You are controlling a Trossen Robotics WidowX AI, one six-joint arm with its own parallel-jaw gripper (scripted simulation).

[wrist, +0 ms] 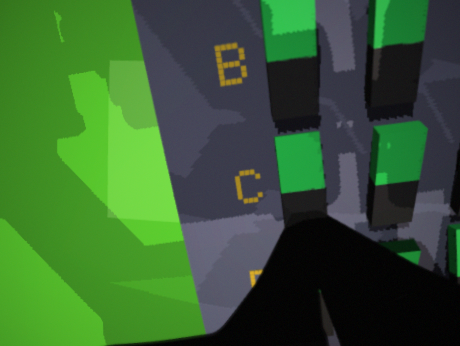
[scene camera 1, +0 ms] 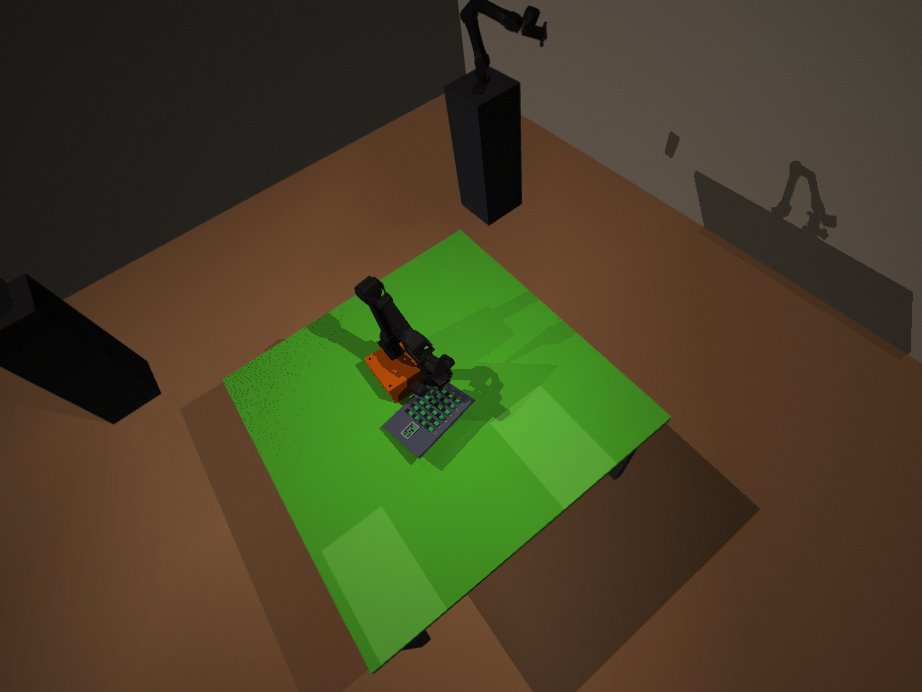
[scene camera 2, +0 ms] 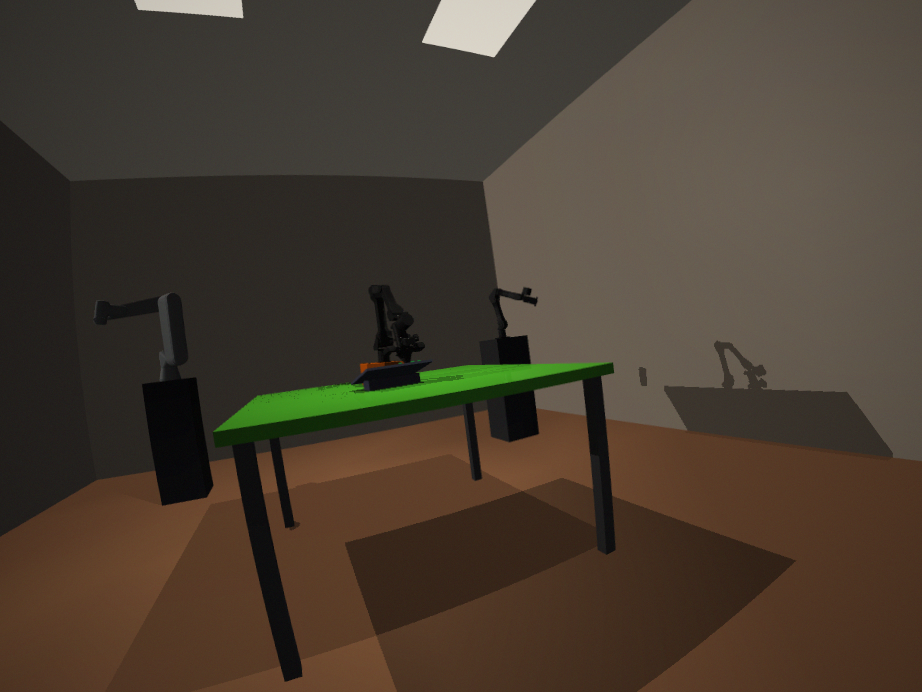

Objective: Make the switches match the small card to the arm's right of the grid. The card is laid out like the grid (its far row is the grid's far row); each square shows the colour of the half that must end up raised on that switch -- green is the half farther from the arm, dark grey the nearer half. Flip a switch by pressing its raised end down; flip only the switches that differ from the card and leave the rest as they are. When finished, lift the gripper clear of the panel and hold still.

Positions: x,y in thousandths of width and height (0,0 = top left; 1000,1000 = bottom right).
Note:
My gripper (scene camera 1: 478,561) is shut, holding nothing. Further things: a rocker switch (wrist: 651,455).
My gripper is seen too in the wrist view (wrist: 664,652).

